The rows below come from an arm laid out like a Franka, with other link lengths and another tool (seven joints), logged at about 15 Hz.
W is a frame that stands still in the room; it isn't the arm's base.
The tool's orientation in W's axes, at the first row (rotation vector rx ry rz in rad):
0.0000 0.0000 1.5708
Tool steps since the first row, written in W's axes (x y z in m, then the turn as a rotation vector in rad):
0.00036 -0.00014 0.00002 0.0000 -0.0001 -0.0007
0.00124 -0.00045 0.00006 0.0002 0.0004 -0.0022
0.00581 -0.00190 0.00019 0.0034 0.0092 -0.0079
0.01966 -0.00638 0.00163 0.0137 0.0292 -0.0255
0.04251 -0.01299 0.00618 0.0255 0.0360 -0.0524
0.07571 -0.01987 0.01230 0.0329 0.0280 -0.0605
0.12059 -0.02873 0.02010 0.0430 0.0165 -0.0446
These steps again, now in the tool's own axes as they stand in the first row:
-0.00014 -0.00036 0.00002 -0.0001 0.0000 -0.0007
-0.00045 -0.00124 0.00006 0.0004 -0.0002 -0.0022
-0.00190 -0.00581 0.00019 0.0092 -0.0034 -0.0079
-0.00638 -0.01966 0.00163 0.0292 -0.0137 -0.0255
-0.01299 -0.04251 0.00618 0.0360 -0.0255 -0.0524
-0.01987 -0.07571 0.01230 0.0280 -0.0329 -0.0605
-0.02873 -0.12059 0.02010 0.0165 -0.0430 -0.0446

